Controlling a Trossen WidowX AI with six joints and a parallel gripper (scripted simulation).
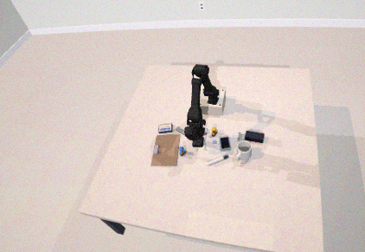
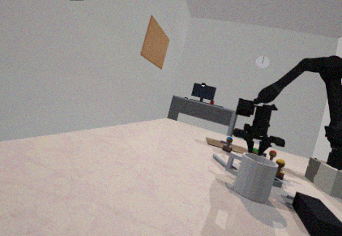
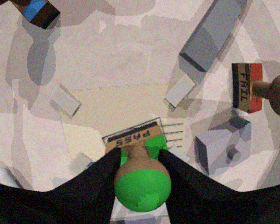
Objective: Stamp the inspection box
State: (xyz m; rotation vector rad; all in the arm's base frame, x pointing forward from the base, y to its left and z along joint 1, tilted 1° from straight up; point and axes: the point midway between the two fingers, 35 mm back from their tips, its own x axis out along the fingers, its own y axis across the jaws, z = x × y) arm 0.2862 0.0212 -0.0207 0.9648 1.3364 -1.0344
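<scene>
Right now my gripper tip is 30 mm above the cream card and 10 mm short of it. The rest, counted from my gripper tip: red stamp 80 mm to the right, 70 mm behind; then blue stamp 110 mm ahead, 80 mm to the right; then green stamp right at my gripper tip.
</scene>
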